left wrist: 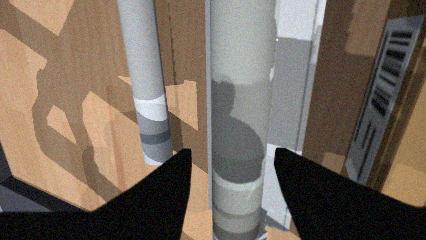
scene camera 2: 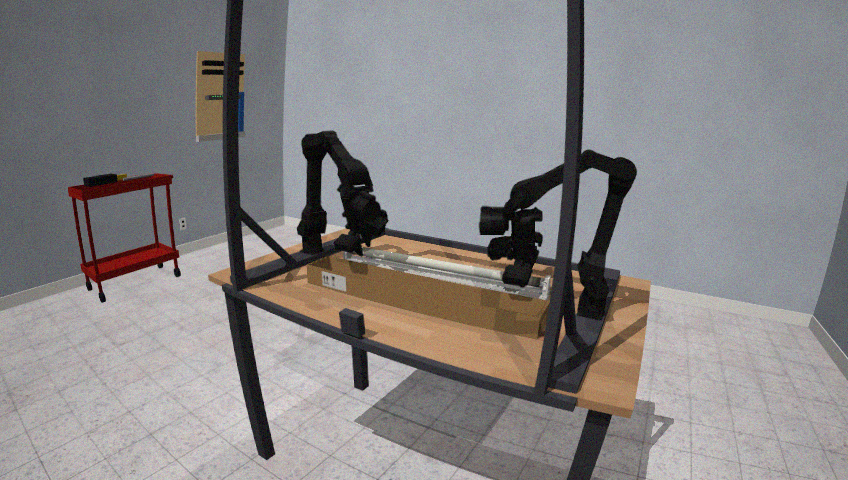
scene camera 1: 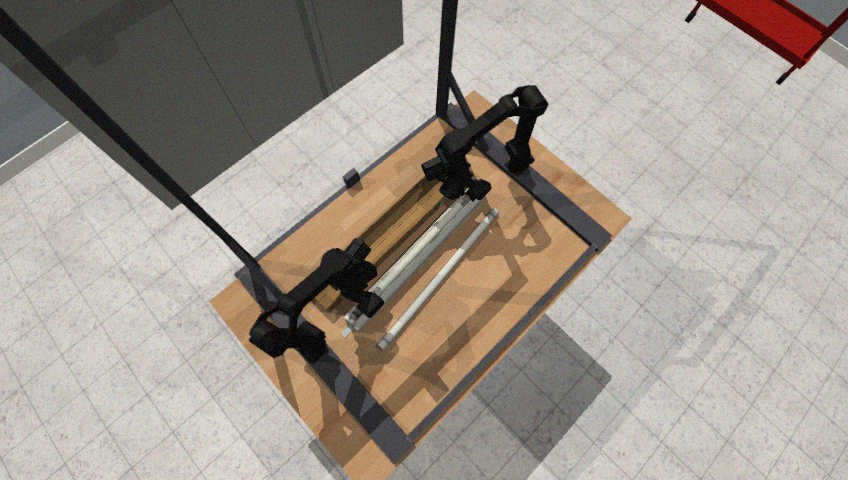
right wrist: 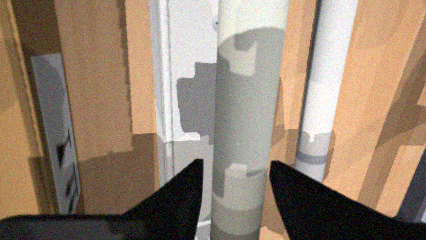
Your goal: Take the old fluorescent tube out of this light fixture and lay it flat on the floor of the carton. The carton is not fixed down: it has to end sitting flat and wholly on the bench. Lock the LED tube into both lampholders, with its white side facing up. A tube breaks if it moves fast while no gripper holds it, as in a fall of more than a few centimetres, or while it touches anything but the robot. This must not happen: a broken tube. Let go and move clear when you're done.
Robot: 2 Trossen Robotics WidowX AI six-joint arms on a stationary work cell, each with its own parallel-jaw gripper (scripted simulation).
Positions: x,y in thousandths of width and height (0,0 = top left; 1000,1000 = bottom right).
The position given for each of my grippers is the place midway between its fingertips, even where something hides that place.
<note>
I see my left gripper (scene camera 2: 430,524), my right gripper (scene camera 2: 619,589), an LED tube (scene camera 1: 483,653) and an old fluorescent tube (scene camera 2: 581,572).
The old fluorescent tube also shows in the left wrist view (left wrist: 572,198), in scene camera 1 (scene camera 1: 463,576) and in the right wrist view (right wrist: 586,198). My left gripper shows as well in the left wrist view (left wrist: 548,652) and in scene camera 1 (scene camera 1: 552,414). My right gripper also shows in scene camera 1 (scene camera 1: 432,639) and in the right wrist view (right wrist: 555,698).
</note>
